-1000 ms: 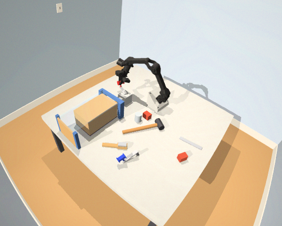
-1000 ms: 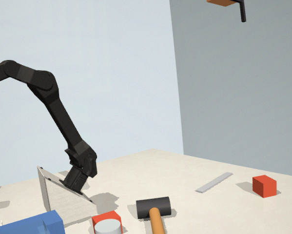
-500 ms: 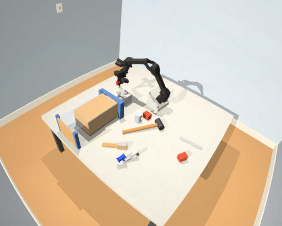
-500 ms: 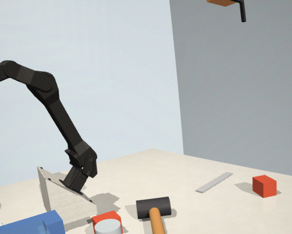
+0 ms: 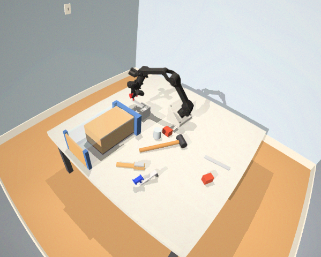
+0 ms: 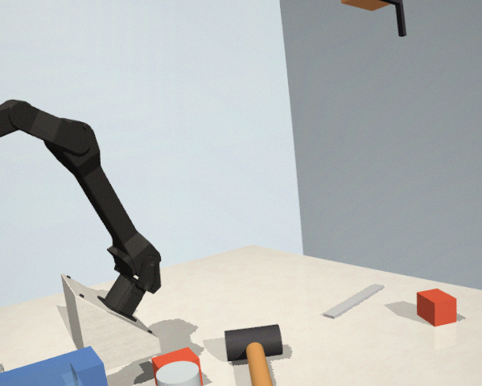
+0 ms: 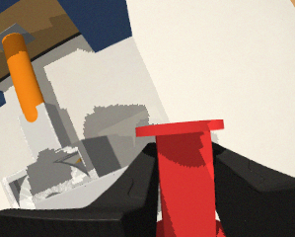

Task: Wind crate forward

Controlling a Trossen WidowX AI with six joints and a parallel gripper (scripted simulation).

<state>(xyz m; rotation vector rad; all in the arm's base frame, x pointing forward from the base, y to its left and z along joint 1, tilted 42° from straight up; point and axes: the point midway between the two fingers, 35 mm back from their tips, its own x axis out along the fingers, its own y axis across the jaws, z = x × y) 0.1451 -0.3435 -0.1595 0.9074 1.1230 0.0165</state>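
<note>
My gripper tip is now 40 mm to the right of the grey crank bar, 30 mm above it and 10 mm past it. The rest, counted from my gripper tip: grey winch (100 mm to the left, 100 mm below, 20 mm behind); then blue frame (150 mm ahead, 100 mm to the left, 30 mm below); then red knob (10 mm to the left, 10 mm behind).
</note>
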